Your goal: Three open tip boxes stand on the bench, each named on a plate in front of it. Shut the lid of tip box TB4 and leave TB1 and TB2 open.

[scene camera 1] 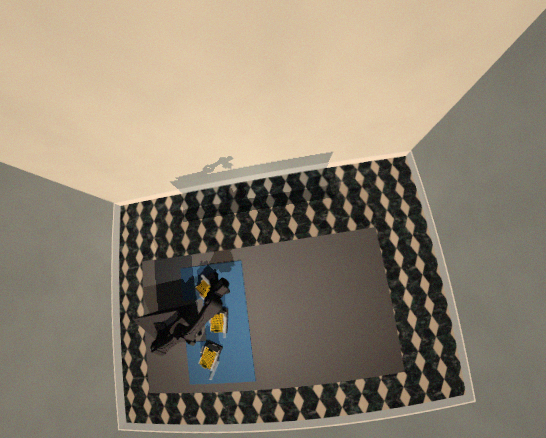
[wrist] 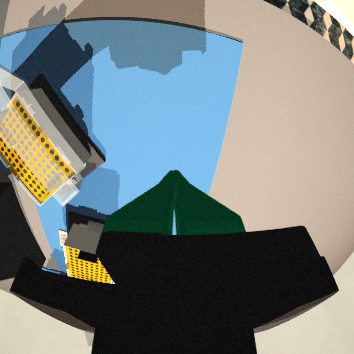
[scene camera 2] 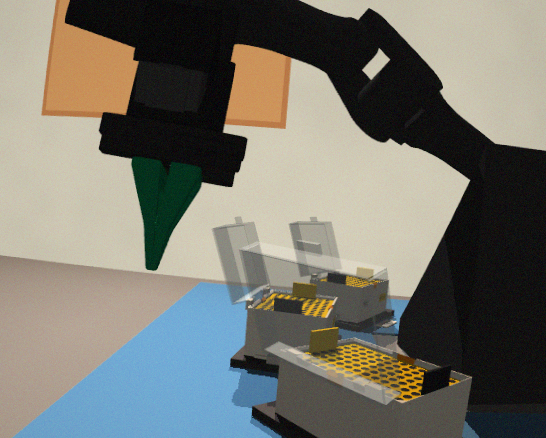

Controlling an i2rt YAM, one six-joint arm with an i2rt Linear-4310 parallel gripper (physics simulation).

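Places are measured from the arm's base along level axes (x ahead, y left, z up), in metres.
Where they show: gripper, between the fingertips: (wrist: 173, 177) (scene camera 2: 151, 270); arm's base, origin of its link: (scene camera 1: 163, 331).
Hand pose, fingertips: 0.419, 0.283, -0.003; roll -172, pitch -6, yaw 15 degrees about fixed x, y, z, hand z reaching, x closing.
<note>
Each offset is from my fingertips to the centre of the thing, as dx, dy, dz. Level surfaces: height alone.
Three grey tip boxes with yellow perforated tops stand in a row: an upper box (scene camera 1: 202, 288) (scene camera 2: 367, 305) (wrist: 30, 150), a middle box @(-0.086, -0.237, -0.056) (scene camera 1: 218, 323) (scene camera 2: 280, 332) (wrist: 85, 267) and a lower box @(-0.174, -0.042, -0.087) (scene camera 1: 208, 357) (scene camera 2: 350, 417). Their clear lids stand open along their sides; in the wrist view the upper box's lid partly overlaps its yellow top. The name plates are too small to read. My green-fingered gripper (scene camera 2: 152, 268) (wrist: 173, 177) is shut and empty, pointing down high above the mat, beside the upper box and touching none of the boxes. It hides part of the middle box in the wrist view.
A blue mat @(dz -0.120) (scene camera 1: 240, 360) (scene camera 2: 165, 340) (wrist: 165, 115) lies under the boxes on the grey-brown bench @(dz -0.123) (scene camera 1: 320, 300). The black arm (scene camera 1: 185, 325) (scene camera 2: 390, 90) reaches over the mat from the left in scene camera 1. An orange panel (scene camera 2: 260, 85) hangs on the wall behind.
</note>
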